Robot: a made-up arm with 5 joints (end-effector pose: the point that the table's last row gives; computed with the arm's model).
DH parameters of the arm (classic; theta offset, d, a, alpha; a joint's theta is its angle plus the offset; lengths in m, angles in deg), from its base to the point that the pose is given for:
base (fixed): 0 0.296 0.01 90
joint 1: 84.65 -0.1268 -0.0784 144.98
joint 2: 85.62 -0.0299 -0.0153 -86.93
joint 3: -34.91 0.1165 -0.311 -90
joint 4: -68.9 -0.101 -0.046 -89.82
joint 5: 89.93 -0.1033 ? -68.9
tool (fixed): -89.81 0.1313 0 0
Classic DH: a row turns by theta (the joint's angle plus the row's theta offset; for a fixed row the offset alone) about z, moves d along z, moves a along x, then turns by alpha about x.
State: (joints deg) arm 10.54 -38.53 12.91 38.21 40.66
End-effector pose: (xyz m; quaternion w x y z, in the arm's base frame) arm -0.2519 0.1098 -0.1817 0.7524 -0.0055 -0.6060 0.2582
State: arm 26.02 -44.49 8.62 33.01 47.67
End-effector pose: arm -0.0897 0.0503 -0.2244 0.6673 -0.0430 -0.6622 0.3381
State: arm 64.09 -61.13 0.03 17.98 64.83
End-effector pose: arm 0.2759 -0.0713 -0.0879 0.4721 -0.2163 -0.7339 0.4379
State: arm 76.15 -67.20 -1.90 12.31 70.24
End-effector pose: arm 0.3480 -0.1019 0.0104 0.4183 -0.2780 -0.7483 0.4334
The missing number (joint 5, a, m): -0.0244
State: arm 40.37 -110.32 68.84 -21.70 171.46
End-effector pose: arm 0.4589 0.1957 0.3167 0.0187 -0.0224 0.3501 -0.9363
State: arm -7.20 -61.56 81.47 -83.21 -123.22
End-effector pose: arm 0.1815 0.4246 0.0739 0.5771 -0.5412 0.4988 -0.3539
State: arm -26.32 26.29 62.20 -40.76 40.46
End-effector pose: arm -0.0881 0.3790 0.4254 0.5679 0.3366 0.4321 -0.6144
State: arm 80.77 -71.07 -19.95 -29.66 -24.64
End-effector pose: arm 0.3128 0.0045 -0.0289 0.4360 -0.4186 -0.6789 -0.4169
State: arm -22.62 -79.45 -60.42 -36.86 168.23
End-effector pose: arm -0.1470 -0.3202 0.1777 0.5303 0.6137 0.5481 0.2043
